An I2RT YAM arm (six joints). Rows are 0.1 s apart.
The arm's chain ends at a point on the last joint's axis. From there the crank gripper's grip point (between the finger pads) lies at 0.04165 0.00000 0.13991 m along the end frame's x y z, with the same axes.
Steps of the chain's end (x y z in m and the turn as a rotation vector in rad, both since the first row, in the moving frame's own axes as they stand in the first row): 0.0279, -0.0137, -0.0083, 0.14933, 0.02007, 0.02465; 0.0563, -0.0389, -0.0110, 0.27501, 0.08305, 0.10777; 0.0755, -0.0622, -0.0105, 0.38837, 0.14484, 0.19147; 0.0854, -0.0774, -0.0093, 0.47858, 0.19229, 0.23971; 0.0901, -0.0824, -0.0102, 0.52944, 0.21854, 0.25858; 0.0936, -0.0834, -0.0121, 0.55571, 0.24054, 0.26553
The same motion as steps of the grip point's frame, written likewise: 0.0309, -0.0334, -0.0106, 0.14933, 0.02007, 0.02465; 0.0694, -0.0713, -0.0195, 0.27501, 0.08305, 0.10777; 0.0990, -0.1039, -0.0266, 0.38837, 0.14484, 0.19147; 0.1168, -0.1263, -0.0327, 0.47858, 0.19229, 0.23971; 0.1257, -0.1355, -0.0382, 0.52944, 0.21854, 0.25858; 0.1322, -0.1383, -0.0432, 0.55571, 0.24054, 0.26553
